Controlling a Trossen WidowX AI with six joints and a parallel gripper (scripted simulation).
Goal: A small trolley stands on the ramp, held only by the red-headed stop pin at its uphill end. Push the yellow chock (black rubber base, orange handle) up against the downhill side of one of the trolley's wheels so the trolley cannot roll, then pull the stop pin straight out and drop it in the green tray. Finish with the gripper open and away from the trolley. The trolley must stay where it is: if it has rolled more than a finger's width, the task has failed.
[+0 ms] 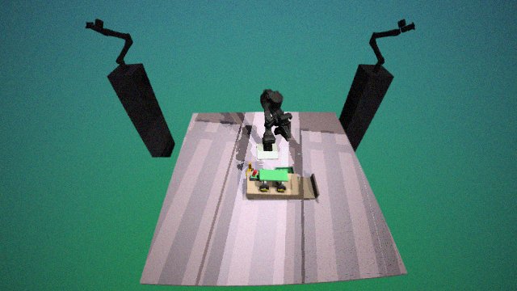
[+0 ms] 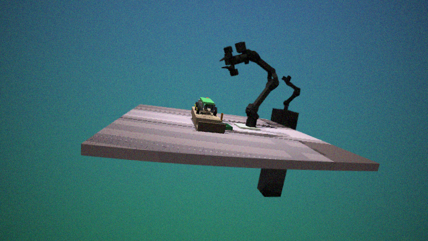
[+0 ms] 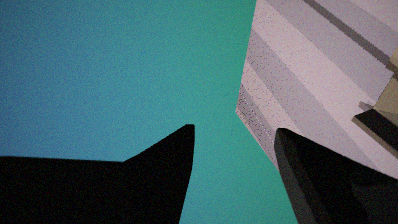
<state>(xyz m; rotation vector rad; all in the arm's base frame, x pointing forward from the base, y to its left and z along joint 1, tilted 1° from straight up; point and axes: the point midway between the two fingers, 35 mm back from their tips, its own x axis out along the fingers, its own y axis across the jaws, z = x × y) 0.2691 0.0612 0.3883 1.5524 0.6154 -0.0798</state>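
Now: the yellow chock 37 cm below my gripper tip, 21 cm to the right of it and 9 cm behind it. Also, from my gripper tip: red-headed stop pin (26 cm below, 18 cm to the right, 2 cm ahead); green-topped trolley (28 cm below, 7 cm to the right, 4 cm ahead); tan ramp (34 cm below, 6 cm to the right, 4 cm ahead).
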